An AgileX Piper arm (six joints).
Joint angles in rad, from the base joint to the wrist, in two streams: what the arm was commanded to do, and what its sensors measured. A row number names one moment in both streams.
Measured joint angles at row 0: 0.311 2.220 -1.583 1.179 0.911 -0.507
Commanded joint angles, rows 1 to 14: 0.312 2.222 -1.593 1.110 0.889 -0.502; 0.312 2.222 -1.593 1.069 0.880 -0.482; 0.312 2.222 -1.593 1.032 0.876 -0.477; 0.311 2.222 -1.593 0.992 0.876 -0.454; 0.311 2.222 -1.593 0.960 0.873 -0.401; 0.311 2.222 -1.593 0.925 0.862 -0.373; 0.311 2.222 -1.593 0.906 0.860 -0.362; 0.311 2.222 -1.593 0.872 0.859 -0.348; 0.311 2.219 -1.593 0.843 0.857 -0.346; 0.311 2.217 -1.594 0.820 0.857 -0.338; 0.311 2.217 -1.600 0.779 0.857 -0.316; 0.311 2.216 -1.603 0.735 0.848 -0.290; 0.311 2.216 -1.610 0.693 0.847 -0.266; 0.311 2.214 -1.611 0.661 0.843 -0.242
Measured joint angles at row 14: 0.311 2.224 -1.604 0.711 0.847 -0.276
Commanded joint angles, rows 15 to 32: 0.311 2.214 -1.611 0.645 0.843 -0.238; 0.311 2.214 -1.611 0.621 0.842 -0.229; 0.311 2.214 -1.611 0.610 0.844 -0.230; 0.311 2.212 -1.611 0.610 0.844 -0.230; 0.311 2.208 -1.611 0.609 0.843 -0.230; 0.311 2.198 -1.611 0.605 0.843 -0.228; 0.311 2.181 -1.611 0.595 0.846 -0.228; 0.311 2.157 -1.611 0.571 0.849 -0.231; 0.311 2.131 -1.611 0.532 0.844 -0.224; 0.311 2.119 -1.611 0.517 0.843 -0.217; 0.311 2.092 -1.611 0.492 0.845 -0.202; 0.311 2.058 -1.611 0.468 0.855 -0.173; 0.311 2.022 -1.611 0.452 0.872 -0.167; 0.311 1.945 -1.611 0.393 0.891 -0.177; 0.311 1.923 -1.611 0.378 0.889 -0.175; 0.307 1.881 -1.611 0.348 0.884 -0.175; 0.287 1.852 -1.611 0.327 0.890 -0.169; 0.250 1.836 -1.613 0.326 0.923 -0.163
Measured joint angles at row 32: 0.292 1.864 -1.605 0.347 0.882 -0.172
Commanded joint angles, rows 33 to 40: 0.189 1.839 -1.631 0.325 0.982 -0.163; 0.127 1.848 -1.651 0.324 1.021 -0.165; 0.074 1.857 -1.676 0.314 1.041 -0.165; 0.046 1.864 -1.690 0.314 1.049 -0.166; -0.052 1.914 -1.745 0.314 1.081 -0.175; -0.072 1.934 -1.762 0.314 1.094 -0.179; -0.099 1.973 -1.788 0.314 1.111 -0.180; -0.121 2.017 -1.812 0.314 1.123 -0.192
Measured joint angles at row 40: -0.092 1.960 -1.781 0.313 1.095 -0.171
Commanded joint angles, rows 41 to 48: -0.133 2.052 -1.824 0.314 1.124 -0.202; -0.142 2.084 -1.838 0.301 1.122 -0.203; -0.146 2.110 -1.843 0.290 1.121 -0.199; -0.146 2.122 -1.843 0.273 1.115 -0.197; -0.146 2.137 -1.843 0.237 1.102 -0.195; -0.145 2.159 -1.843 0.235 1.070 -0.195; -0.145 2.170 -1.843 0.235 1.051 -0.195; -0.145 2.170 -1.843 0.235 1.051 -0.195
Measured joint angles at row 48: -0.142 2.157 -1.838 0.238 1.077 -0.189
